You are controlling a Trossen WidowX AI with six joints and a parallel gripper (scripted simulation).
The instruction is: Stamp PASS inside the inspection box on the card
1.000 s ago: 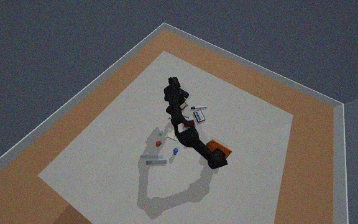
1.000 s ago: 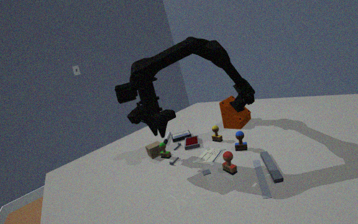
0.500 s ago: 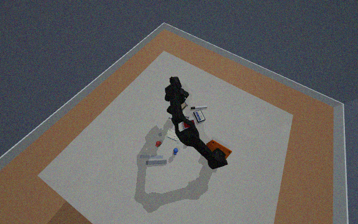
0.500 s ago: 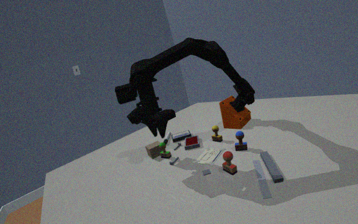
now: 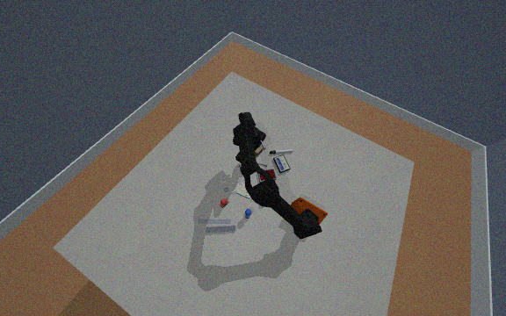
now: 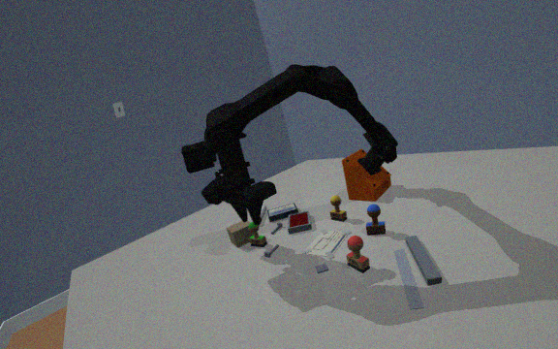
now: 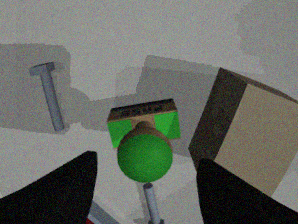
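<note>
The green-knobbed PASS stamp lies 40 mm below my gripper tip. From my gripper tip the other things lie so: brown box (10 mm ahead, 60 mm to the right, 40 mm below); red ink pad (130 mm behind, 20 mm to the left, 60 mm below); marker (100 mm behind, 140 mm to the right, 50 mm below).
</note>
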